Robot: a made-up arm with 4 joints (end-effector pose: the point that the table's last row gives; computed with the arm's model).
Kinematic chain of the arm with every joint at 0, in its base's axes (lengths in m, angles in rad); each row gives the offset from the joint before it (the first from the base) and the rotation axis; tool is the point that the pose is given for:
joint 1: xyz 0 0 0.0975 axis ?
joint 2: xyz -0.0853 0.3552 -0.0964 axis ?
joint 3: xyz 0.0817 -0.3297 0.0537 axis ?
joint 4: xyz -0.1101 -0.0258 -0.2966 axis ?
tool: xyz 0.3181 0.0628 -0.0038
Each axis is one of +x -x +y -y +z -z.
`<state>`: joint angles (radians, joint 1 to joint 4).
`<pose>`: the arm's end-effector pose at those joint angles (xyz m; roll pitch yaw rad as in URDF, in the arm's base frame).
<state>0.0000 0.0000 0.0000 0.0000</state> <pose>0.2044 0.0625 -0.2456 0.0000 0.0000 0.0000</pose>
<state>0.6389 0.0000 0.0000 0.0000</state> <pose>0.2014 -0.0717 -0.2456 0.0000 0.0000 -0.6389</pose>
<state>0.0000 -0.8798 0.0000 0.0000</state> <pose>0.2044 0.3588 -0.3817 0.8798 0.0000 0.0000</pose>
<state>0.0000 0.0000 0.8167 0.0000</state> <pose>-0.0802 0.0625 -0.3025 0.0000 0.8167 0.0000</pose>
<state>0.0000 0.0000 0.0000 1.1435</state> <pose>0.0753 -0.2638 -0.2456 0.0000 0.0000 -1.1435</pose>
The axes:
joint 1: -z
joint 2: -x
joint 3: +y
joint 4: -z

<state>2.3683 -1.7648 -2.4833 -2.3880</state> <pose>-0.1123 -0.5790 -0.1898 -1.3350 -0.8594 -1.8808</pose>
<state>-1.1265 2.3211 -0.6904 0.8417</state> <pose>-0.4750 0.5609 0.4608 -2.1458 -0.2591 2.1371</pose>
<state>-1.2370 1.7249 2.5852 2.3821</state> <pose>-0.8309 0.3838 0.5423 1.4036 -0.6708 1.9033</pose>
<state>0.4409 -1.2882 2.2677 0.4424</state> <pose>-0.2672 0.2893 -0.3915 1.7974 0.6490 1.9454</pose>
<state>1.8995 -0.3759 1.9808 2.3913</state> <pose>-0.3125 0.2752 0.1913 -1.9820 -0.3830 3.1327</pose>
